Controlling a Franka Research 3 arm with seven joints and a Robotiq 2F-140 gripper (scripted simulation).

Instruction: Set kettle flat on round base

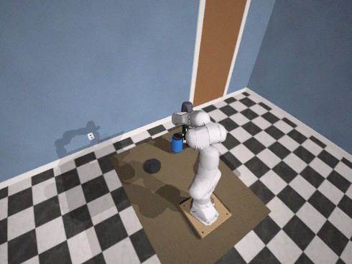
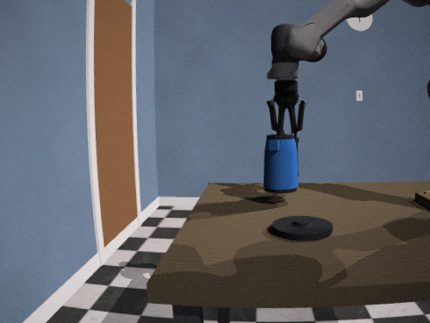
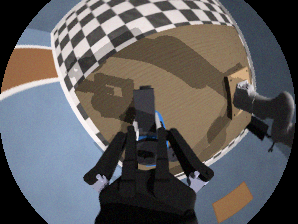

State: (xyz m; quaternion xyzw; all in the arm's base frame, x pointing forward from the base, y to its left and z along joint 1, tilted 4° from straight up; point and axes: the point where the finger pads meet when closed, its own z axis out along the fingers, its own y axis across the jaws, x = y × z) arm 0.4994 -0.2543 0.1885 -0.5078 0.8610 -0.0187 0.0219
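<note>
My hand is 5 cm above the blue kettle, 3 cm to the right of it and 1 cm short of it. Also, from my hand: round black base (34 cm to the left, 17 cm below, 2 cm ahead).
</note>
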